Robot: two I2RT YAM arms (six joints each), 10 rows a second.
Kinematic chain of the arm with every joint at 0, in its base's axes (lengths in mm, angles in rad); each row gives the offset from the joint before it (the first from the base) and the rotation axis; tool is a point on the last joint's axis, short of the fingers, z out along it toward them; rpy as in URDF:
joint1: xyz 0 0 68 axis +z
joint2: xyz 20 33.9 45.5 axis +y
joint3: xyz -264 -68.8 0 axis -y
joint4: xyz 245 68.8 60 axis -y
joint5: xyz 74 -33.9 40.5 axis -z
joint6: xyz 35.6 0 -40.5 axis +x
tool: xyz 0 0 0 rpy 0 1.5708 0
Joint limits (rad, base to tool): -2.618..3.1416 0..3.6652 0..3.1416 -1.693..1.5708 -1.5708..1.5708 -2.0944..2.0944
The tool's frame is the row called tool.
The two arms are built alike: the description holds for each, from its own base.
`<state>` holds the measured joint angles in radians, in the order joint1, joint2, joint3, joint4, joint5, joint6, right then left.
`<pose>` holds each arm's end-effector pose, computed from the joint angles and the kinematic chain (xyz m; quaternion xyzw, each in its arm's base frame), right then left.
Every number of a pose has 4 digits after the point. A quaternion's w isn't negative.
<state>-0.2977 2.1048 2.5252 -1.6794 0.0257 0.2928 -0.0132 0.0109 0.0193 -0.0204 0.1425 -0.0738</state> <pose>0.3699 -0.1144 0.3912 0.2893 0.9445 -0.0131 0.1552 0.1097 -0.0065 0.1771 0.0285 0.7107 -0.0811 0.6982</pose>
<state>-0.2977 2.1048 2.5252 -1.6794 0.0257 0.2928 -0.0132 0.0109 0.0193 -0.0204 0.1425 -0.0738</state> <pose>0.3699 -0.1144 0.3912 0.2893 0.9445 -0.0131 0.1552 0.1097 -0.0065 0.1771 0.0285 0.7107 -0.0811 0.6982</pose>
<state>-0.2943 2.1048 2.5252 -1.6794 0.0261 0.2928 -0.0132 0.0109 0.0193 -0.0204 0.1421 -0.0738</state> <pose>0.3703 -0.1132 0.3912 0.2878 0.9449 -0.0130 0.1552 0.1097 -0.0065 0.1771 0.0284 0.7107 -0.0809 0.6982</pose>
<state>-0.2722 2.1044 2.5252 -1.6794 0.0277 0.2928 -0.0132 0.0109 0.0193 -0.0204 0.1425 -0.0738</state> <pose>0.3725 -0.1050 0.3914 0.2774 0.9480 -0.0121 0.1556 0.1097 -0.0065 0.1771 0.0285 0.7107 -0.0811 0.6982</pose>
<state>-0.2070 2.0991 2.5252 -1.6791 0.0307 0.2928 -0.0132 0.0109 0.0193 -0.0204 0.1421 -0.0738</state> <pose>0.3772 -0.0803 0.3933 0.2465 0.9560 -0.0084 0.1587 0.1097 -0.0065 0.1771 0.0284 0.7107 -0.0809 0.6982</pose>
